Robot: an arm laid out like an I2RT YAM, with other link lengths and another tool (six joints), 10 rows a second.
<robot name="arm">
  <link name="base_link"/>
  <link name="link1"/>
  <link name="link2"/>
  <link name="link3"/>
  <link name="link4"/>
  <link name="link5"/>
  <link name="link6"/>
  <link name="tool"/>
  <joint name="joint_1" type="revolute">
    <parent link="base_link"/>
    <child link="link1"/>
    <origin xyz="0 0 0.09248" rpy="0 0 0"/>
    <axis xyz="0 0 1"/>
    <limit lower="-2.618" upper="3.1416"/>
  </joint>
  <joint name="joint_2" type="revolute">
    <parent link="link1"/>
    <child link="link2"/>
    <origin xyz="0.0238 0.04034 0.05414" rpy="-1.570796 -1.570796 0"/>
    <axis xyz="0 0 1"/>
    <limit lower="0" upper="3.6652"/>
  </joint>
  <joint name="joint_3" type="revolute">
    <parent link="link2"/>
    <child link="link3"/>
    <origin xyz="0 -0.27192 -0.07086" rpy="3.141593 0 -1.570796"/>
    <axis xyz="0 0 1"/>
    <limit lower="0" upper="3.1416"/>
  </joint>
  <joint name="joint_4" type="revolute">
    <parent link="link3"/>
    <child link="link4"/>
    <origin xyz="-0.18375 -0.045 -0.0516" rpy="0 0 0"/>
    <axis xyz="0 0 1"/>
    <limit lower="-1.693" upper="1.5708"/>
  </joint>
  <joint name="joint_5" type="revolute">
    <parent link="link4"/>
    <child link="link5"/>
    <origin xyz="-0.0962 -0.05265 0.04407" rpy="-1.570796 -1.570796 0"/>
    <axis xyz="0 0 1"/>
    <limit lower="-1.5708" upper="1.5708"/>
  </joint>
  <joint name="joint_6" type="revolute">
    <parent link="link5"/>
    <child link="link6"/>
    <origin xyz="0 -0.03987 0.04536" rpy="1.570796 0 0"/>
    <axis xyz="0 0 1"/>
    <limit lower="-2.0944" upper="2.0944"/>
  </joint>
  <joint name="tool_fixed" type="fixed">
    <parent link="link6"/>
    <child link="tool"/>
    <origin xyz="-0.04 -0.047 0.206" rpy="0 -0.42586 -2.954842"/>
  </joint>
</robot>
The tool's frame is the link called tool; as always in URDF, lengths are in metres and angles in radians.
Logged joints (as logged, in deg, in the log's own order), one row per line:
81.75 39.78 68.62 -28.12 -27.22 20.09
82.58 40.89 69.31 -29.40 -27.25 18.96
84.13 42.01 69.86 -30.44 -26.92 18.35
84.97 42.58 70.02 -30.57 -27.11 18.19
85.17 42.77 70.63 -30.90 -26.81 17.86
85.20 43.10 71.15 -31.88 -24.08 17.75
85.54 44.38 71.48 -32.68 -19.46 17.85
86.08 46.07 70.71 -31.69 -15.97 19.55
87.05 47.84 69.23 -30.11 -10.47 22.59
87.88 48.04 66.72 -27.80 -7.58 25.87
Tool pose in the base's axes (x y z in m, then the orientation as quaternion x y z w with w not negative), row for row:
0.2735 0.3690 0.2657 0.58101 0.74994 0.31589 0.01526
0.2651 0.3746 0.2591 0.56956 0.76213 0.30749 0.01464
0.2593 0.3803 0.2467 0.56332 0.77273 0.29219 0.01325
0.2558 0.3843 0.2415 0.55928 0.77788 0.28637 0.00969
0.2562 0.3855 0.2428 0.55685 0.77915 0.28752 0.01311
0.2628 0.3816 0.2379 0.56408 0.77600 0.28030 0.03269
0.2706 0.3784 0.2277 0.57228 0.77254 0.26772 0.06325
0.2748 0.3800 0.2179 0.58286 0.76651 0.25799 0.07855
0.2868 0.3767 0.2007 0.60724 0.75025 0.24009 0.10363
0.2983 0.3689 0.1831 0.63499 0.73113 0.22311 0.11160
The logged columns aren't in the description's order. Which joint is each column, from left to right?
Columns, left to right: joint_2, joint_1, joint_3, joint_4, joint_5, joint_6.
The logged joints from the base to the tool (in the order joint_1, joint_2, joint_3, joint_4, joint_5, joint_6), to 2 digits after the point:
39.78 81.75 68.62 -28.12 -27.22 20.09
40.89 82.58 69.31 -29.40 -27.25 18.96
42.01 84.13 69.86 -30.44 -26.92 18.35
42.58 84.97 70.02 -30.57 -27.11 18.19
42.77 85.17 70.63 -30.90 -26.81 17.86
43.10 85.20 71.15 -31.88 -24.08 17.75
44.38 85.54 71.48 -32.68 -19.46 17.85
46.07 86.08 70.71 -31.69 -15.97 19.55
47.84 87.05 69.23 -30.11 -10.47 22.59
48.04 87.88 66.72 -27.80 -7.58 25.87

